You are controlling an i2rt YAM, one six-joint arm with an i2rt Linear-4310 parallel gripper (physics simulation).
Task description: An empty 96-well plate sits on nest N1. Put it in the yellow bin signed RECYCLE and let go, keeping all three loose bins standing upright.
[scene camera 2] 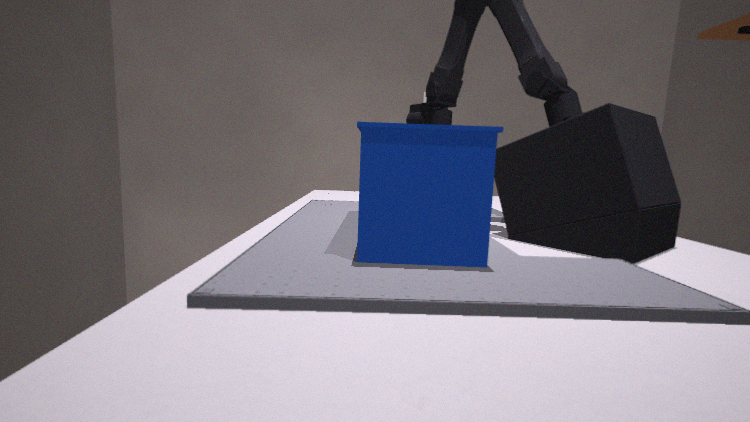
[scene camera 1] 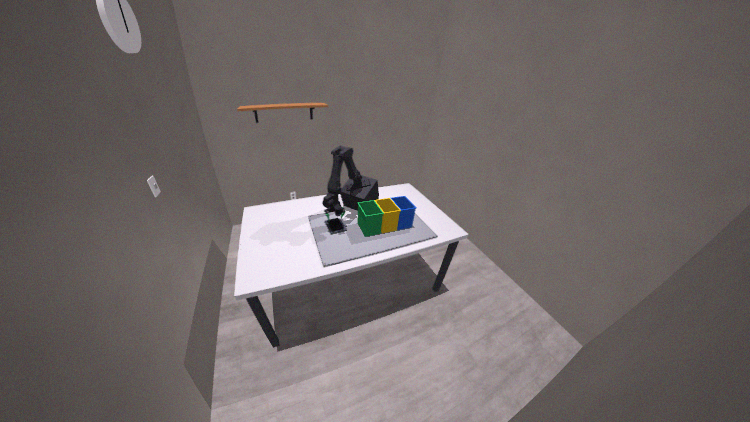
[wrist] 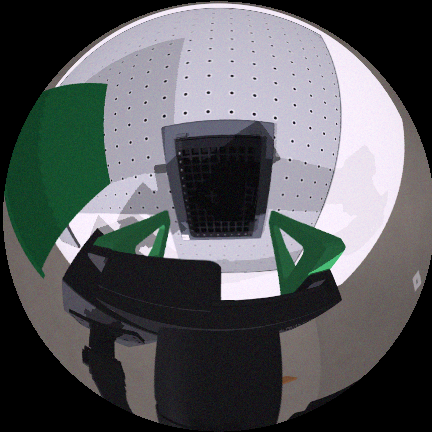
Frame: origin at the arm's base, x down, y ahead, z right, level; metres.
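Where they show: gripper, between the fingertips: (scene camera 1: pixel 335 219) (wrist: pixel 219 215); arm's base, origin of its link: (scene camera 2: pixel 569 134) (scene camera 1: pixel 358 185) (wrist: pixel 102 327).
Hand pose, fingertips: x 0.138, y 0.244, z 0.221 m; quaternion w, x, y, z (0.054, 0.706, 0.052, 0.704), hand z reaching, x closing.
Observation:
Each offset is from my fingertips to the top centre of the thing. "*": to the spot under its first point. Level surfaces: height alone.
The black 96-well plate {dx +0.033, dy +0.004, dz +0.000 m} (scene camera 1: pixel 335 225) (wrist: pixel 220 185) sits in the dark grey nest {* dx +0.048, dy +0.044, dz -0.059 m} (wrist: pixel 171 150) on the pegboard-like base. My gripper (scene camera 1: pixel 335 215) (wrist: pixel 219 215) is open, its green fingers spread wide at the plate's near end and a little above it in the wrist view, with nothing between them. The yellow bin {dx -0.121, dy +0.059, dz -0.366 m} (scene camera 1: pixel 389 222) stands upright between the green bin {dx -0.121, dy +0.072, dz -0.237 m} (scene camera 1: pixel 370 224) (wrist: pixel 72 160) and the blue bin {dx -0.121, dy +0.047, dz -0.496 m} (scene camera 1: pixel 406 218) (scene camera 2: pixel 427 199). The blue bin hides the plate, the fingers and the other bins in the second scene view. The signs on the bins cannot be read.
The grey perforated base {dx +0.059 m} (scene camera 1: pixel 335 257) (scene camera 2: pixel 293 283) (wrist: pixel 240 65) lies on the white table {dx +0.072 m} (scene camera 1: pixel 272 272) (scene camera 2: pixel 314 362). The arm's black base block (scene camera 1: pixel 360 192) (scene camera 2: pixel 582 183) stands behind the bins. The green bin's wall rises at the left in the wrist view.

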